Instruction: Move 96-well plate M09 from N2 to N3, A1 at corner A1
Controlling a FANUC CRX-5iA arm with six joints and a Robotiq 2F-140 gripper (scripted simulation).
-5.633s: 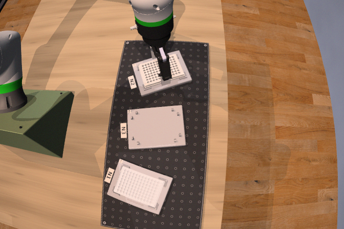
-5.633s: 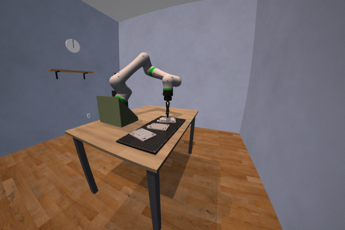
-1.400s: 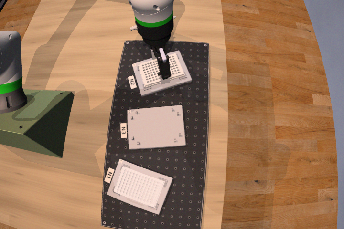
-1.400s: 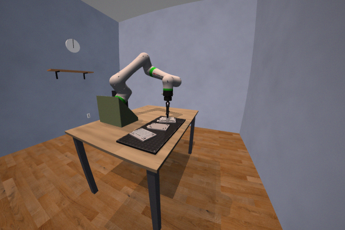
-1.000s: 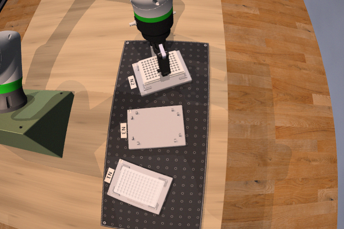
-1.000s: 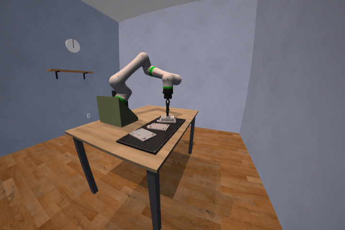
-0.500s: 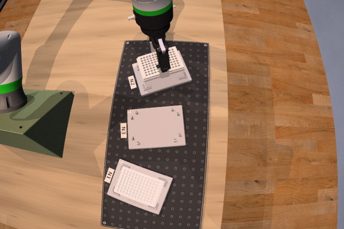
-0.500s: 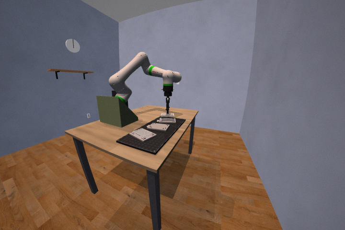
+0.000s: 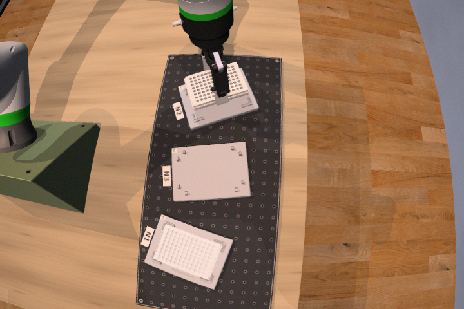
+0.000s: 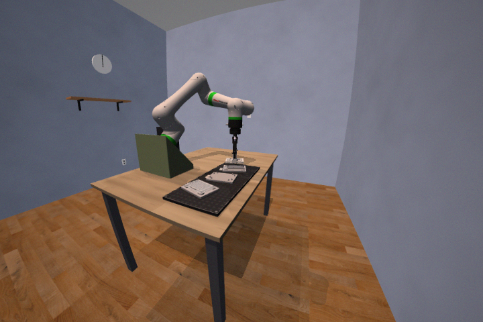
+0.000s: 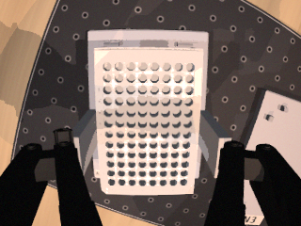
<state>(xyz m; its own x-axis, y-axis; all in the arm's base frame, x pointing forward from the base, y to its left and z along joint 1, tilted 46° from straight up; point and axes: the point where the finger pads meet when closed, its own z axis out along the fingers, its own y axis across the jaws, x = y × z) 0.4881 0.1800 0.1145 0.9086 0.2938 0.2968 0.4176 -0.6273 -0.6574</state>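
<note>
Now: hand 18 cm to the left of the landing nest N3, 8 cm above it and 1 cm short of it. Round my hand: A1 mark (14 cm to the right, 8 cm below, 8 cm behind); nest N2 (8 cm below); N2 label (9 cm below, 9 cm behind, 4 cm to the right).
</note>
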